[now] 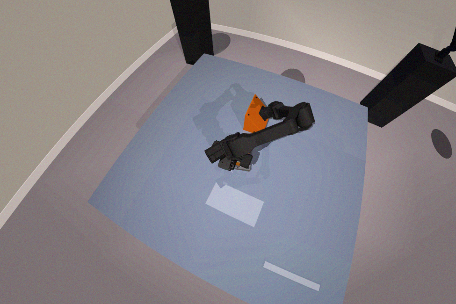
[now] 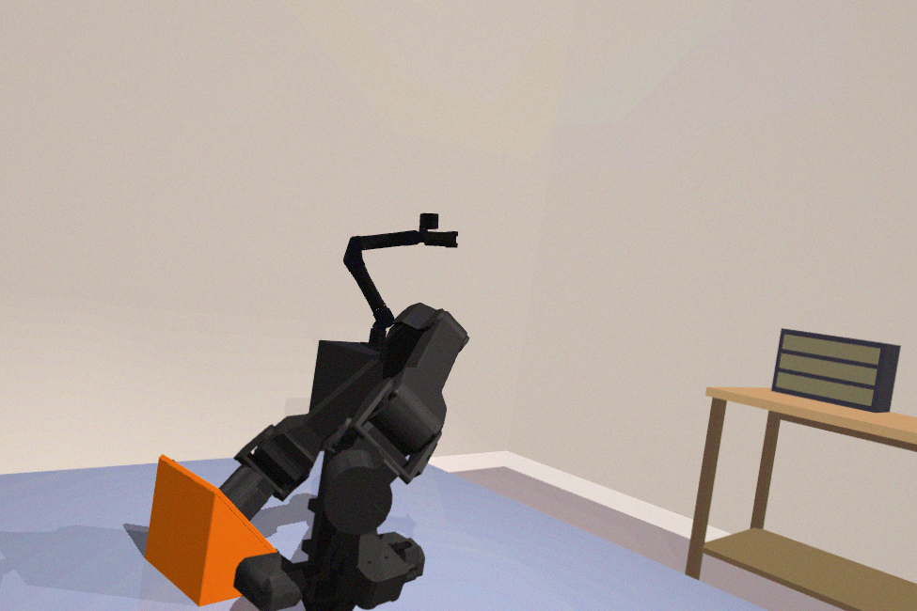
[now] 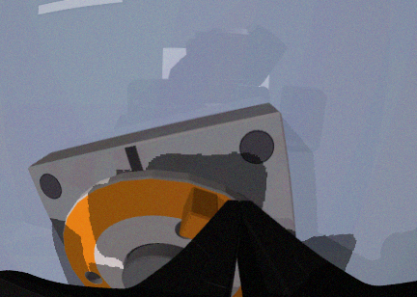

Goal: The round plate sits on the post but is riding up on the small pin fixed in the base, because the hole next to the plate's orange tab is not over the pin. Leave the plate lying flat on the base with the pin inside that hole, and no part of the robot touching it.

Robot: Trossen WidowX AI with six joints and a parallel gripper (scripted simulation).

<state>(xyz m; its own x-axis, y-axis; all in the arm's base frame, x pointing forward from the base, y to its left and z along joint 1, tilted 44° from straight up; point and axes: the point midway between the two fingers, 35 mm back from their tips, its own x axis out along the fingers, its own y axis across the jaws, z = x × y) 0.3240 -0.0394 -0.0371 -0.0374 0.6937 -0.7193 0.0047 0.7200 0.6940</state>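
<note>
Right now the grey square base is 40 mm behind my gripper tip, 30 mm to the left of it and 20 mm below it.
</note>
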